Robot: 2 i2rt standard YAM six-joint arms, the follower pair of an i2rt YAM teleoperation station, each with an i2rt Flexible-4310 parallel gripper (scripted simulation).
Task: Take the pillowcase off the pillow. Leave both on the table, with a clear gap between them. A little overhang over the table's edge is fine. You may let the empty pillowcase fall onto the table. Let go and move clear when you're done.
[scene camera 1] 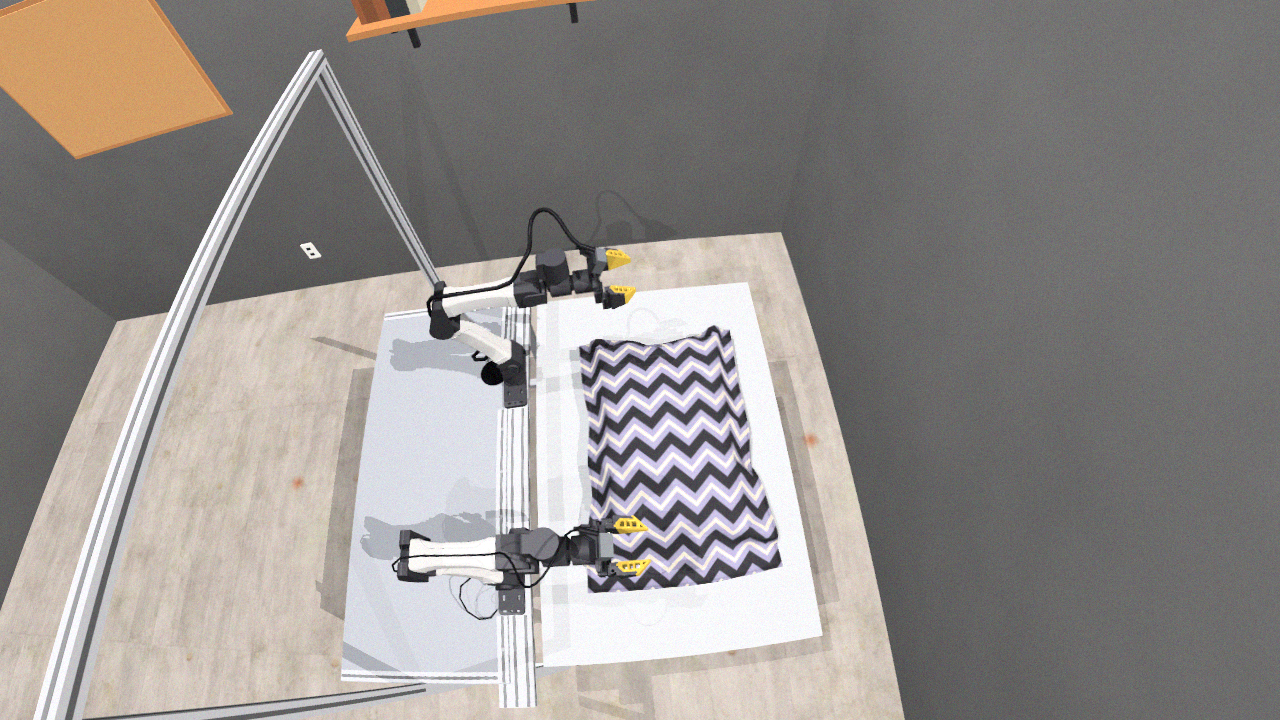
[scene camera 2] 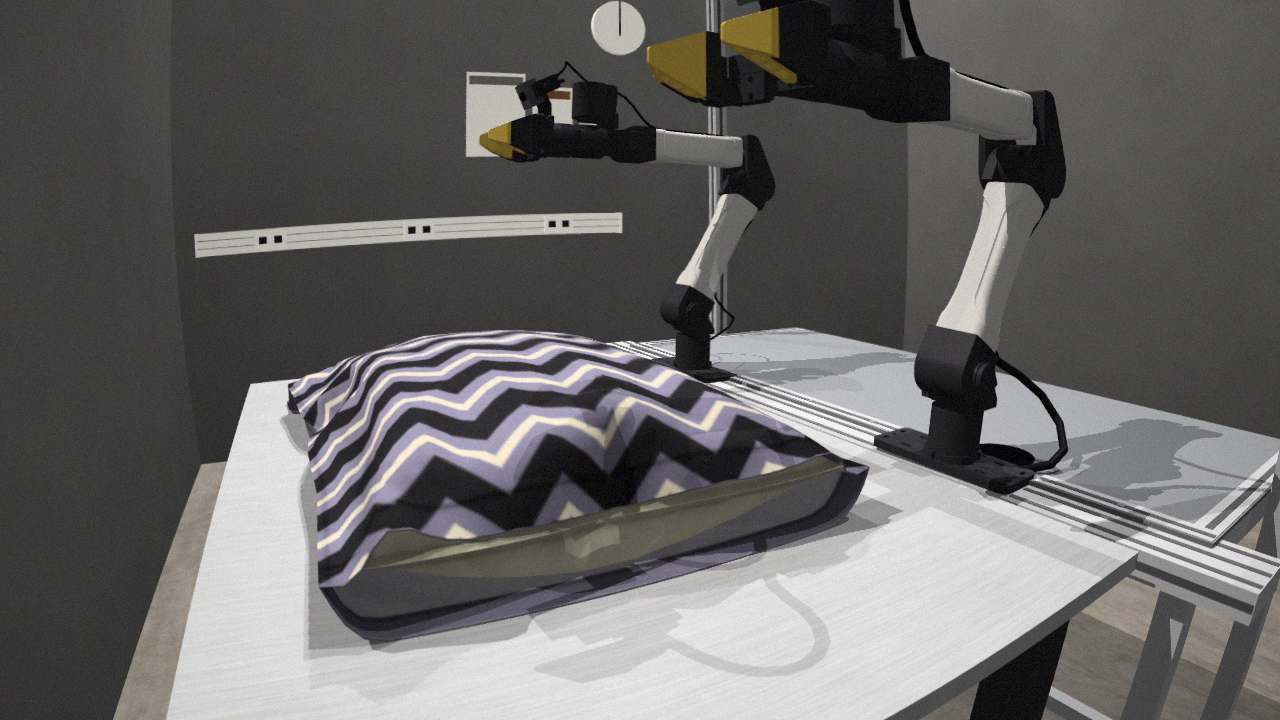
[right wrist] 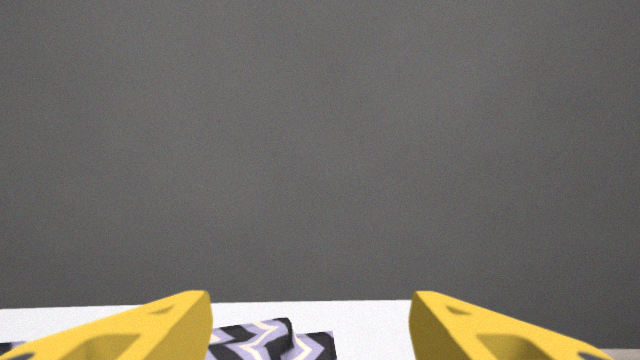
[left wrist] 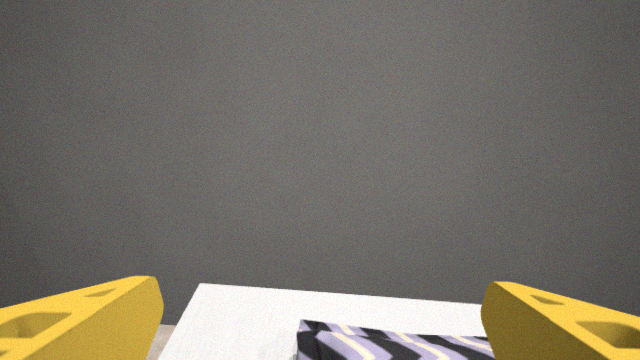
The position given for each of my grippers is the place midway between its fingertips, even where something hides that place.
Observation:
I see my left gripper (scene camera 2: 681,44), my right gripper (scene camera 2: 483,137) and a zigzag pillowcase (scene camera 2: 460,436).
The zigzag pillowcase is seen too in scene camera 1 (scene camera 1: 669,443). My left gripper also shows in scene camera 1 (scene camera 1: 633,274) and in the left wrist view (left wrist: 321,294). My right gripper also shows in scene camera 1 (scene camera 1: 649,544) and in the right wrist view (right wrist: 311,306).

